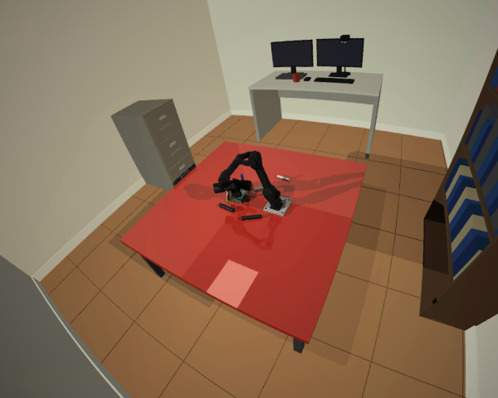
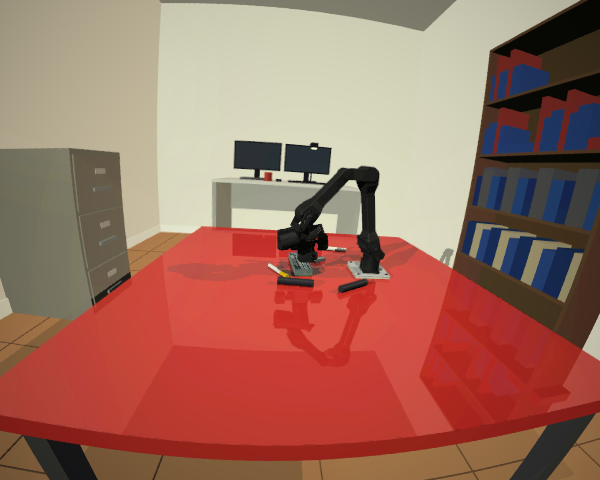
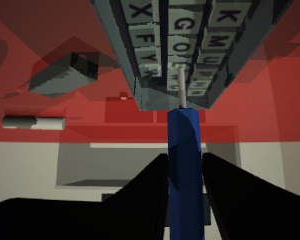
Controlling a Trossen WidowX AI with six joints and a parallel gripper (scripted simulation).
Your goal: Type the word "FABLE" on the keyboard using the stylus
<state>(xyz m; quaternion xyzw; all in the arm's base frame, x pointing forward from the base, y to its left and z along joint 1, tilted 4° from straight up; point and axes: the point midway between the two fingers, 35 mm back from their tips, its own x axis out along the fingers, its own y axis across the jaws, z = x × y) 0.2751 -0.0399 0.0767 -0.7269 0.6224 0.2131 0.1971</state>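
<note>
My gripper tip is 120 mm to the right of the white-and-yellow marker, 70 mm short of it and 70 mm above it. Also, from my gripper tip: dark blue stylus 10 mm below; small grey block 90 mm behind, 70 mm below, 50 mm to the right; thin grey tip 50 mm below.
</note>
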